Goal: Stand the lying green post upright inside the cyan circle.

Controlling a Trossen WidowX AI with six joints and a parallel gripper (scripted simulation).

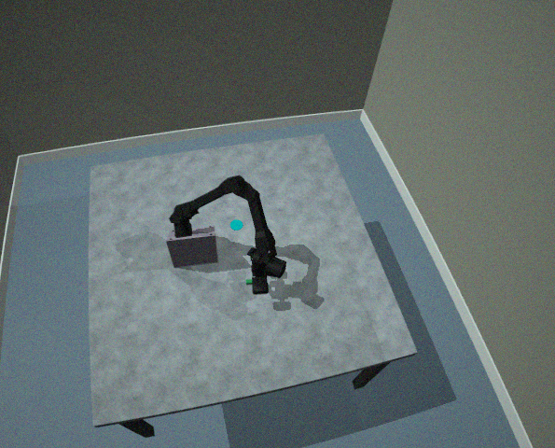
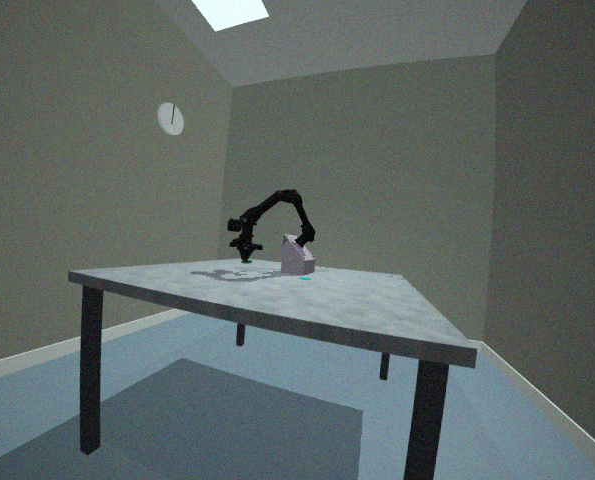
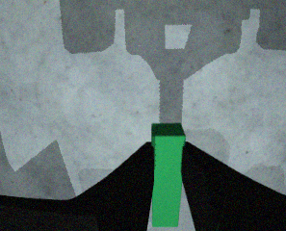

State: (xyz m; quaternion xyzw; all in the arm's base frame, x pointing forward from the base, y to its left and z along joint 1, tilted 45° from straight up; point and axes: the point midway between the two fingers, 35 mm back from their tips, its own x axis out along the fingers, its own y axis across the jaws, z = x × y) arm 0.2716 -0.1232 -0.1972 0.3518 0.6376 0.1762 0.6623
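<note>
Right now my gripper tip is 34 cm to the right of the cyan circle, 5 cm above it and 1 cm past it. From my gripper tip the other things lie so: green post: 2 cm behind.
</note>
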